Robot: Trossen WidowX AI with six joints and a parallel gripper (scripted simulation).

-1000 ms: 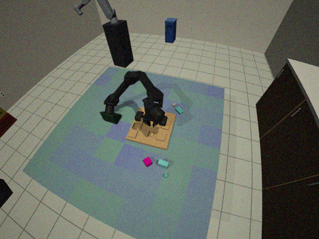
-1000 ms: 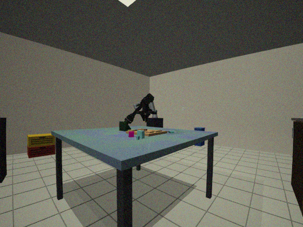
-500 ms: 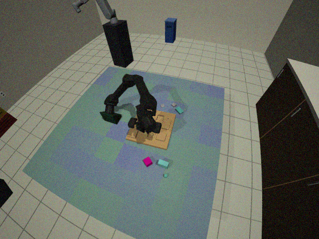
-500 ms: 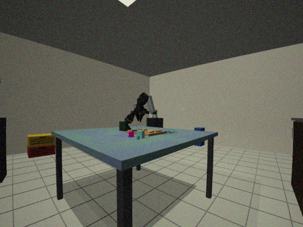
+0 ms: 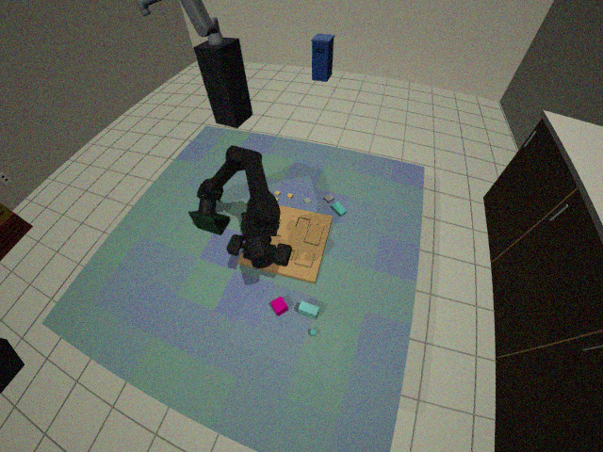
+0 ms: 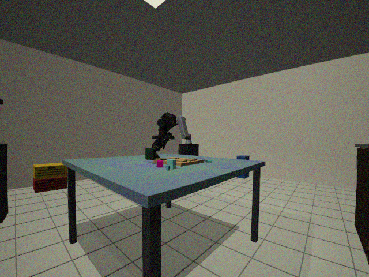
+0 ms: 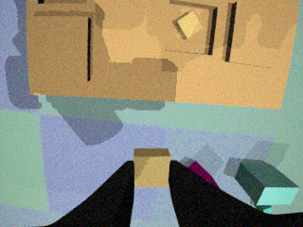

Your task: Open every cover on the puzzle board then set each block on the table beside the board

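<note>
The tan puzzle board lies 150 mm to the left of my gripper tip, 100 mm below it and 10 mm behind it. From my gripper tip the other things lie so: cyan block (190 mm ahead, 90 mm below, 50 mm to the right); then tiny teal block (230 mm ahead, 110 mm to the right, 100 mm below); then magenta block (100 mm below, 90 mm ahead, 80 mm to the right).
</note>
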